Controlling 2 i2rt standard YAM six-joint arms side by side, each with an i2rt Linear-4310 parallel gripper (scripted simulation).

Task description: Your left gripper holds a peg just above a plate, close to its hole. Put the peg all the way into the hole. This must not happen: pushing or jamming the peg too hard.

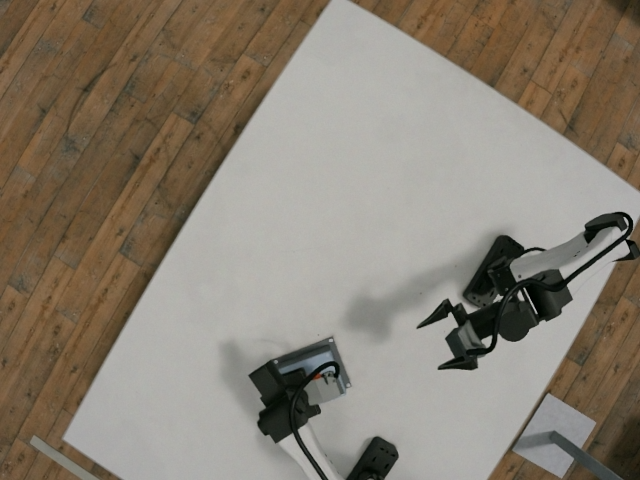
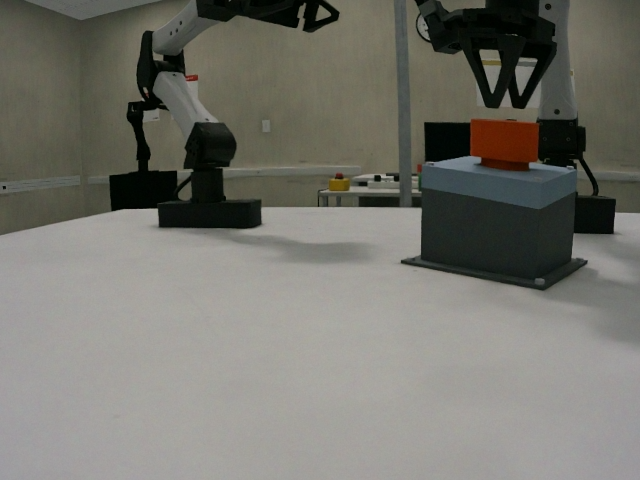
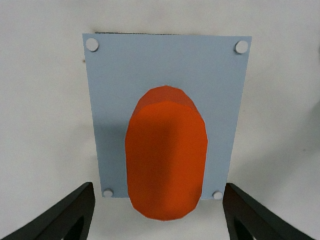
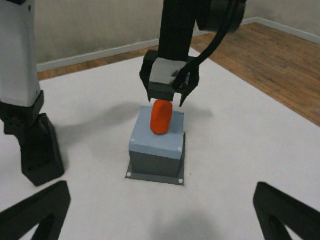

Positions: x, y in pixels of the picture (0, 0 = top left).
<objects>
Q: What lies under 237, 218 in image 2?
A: A black arm base.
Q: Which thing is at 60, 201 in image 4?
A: My right gripper.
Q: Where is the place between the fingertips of my left gripper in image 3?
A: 159, 191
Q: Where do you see a dark grey box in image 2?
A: At 465, 235
</objects>
